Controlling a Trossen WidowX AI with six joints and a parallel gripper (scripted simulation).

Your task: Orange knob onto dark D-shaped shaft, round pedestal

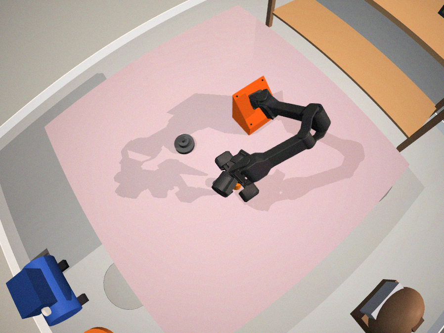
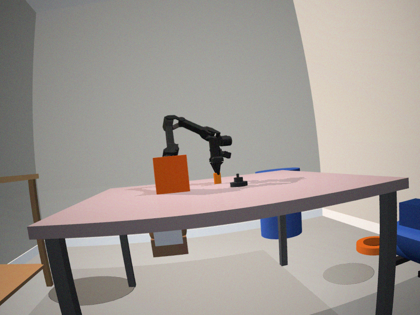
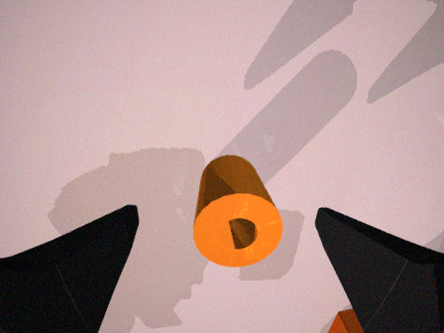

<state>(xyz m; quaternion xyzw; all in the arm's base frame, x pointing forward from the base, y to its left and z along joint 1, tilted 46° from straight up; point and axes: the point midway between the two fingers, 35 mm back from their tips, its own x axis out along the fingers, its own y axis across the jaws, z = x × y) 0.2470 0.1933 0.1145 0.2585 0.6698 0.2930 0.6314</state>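
Right now the orange knob is 20 mm below my gripper tip. Also, from my gripper tip: pedestal (70 mm ahead, 260 mm to the right, 20 mm below).
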